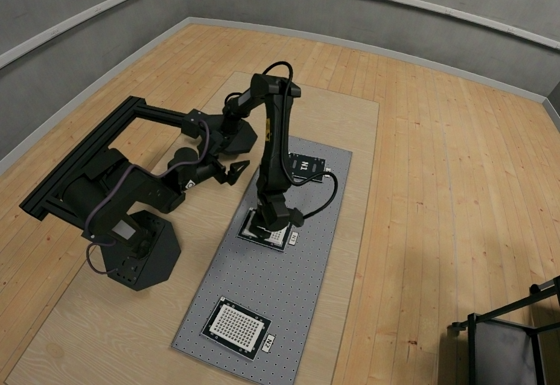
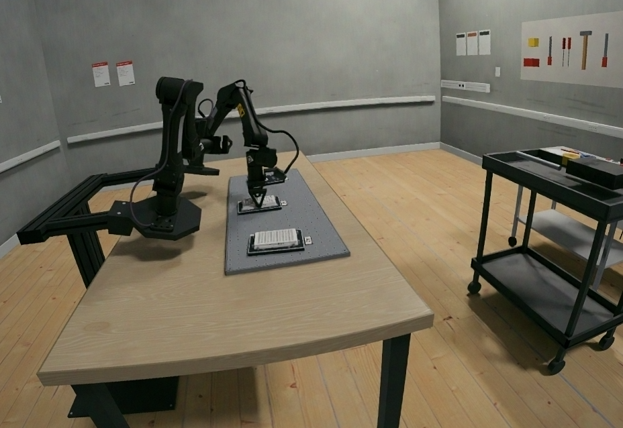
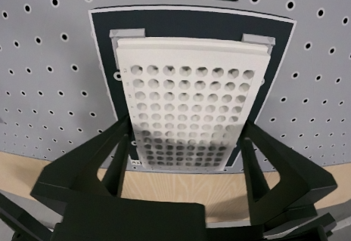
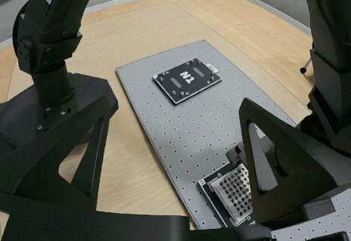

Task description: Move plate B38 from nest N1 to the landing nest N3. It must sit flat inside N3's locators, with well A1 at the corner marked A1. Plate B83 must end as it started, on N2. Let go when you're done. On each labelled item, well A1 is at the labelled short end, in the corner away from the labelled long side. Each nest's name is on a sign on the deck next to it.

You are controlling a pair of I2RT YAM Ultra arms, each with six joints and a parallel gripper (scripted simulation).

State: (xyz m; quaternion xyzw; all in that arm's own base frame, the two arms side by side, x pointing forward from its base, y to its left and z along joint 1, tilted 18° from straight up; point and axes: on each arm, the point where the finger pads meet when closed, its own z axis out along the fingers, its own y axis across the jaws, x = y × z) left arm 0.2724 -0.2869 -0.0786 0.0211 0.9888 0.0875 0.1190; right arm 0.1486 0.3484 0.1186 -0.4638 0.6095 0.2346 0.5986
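Right now my left hand is 20 mm above the dark nest.
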